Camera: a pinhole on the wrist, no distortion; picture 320 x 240 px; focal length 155.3 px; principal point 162.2 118.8 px. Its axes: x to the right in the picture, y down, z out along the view. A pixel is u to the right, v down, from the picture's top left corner.
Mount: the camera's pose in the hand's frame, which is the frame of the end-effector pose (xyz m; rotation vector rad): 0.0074 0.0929 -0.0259 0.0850 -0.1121 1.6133
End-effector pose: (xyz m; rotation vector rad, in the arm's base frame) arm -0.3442 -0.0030 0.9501 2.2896 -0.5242 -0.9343
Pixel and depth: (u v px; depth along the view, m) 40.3 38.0 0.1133
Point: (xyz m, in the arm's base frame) -0.3528 -0.0654 0.8684
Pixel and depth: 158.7 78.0 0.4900
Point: -0.5962 -0.2707 0.6416
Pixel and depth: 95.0 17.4 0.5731
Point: -0.4366 -0.2607 0.3290
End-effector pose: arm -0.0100 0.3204 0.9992 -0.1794 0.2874 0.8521
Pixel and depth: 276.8 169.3 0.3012
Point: -0.2291 0.5015 1.3041
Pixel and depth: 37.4 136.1 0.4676
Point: 0.2971 0.1812 1.3936
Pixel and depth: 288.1 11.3 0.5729
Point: -0.0490 1.0739 1.4344
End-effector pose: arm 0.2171 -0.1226 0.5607 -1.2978 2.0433 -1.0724
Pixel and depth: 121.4 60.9 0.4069
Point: 0.4508 -0.4097 0.3986
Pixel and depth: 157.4 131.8 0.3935
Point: 0.4823 -0.2165 0.3284
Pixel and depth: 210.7 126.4 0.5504
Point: 0.5317 -0.2366 0.0924
